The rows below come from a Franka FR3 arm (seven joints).
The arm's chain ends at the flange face. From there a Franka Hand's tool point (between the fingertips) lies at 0.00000 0.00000 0.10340 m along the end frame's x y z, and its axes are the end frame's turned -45 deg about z.
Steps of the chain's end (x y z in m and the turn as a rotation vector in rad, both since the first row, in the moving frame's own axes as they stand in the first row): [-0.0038, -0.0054, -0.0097, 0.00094, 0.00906, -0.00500]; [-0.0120, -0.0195, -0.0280, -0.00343, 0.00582, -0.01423]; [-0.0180, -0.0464, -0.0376, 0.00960, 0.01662, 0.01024]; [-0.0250, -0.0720, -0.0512, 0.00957, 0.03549, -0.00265]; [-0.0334, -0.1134, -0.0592, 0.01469, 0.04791, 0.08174]
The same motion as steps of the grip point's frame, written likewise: [0.0019, -0.0059, -0.0097, -0.00574, 0.00707, -0.00500]; [0.0055, -0.0216, -0.0280, -0.00654, 0.00169, -0.01423]; [0.0220, -0.0450, -0.0376, -0.00496, 0.01854, 0.01024]; [0.0365, -0.0667, -0.0513, -0.01833, 0.03186, -0.00265]; [0.0610, -0.1012, -0.0593, -0.02349, 0.04426, 0.08174]
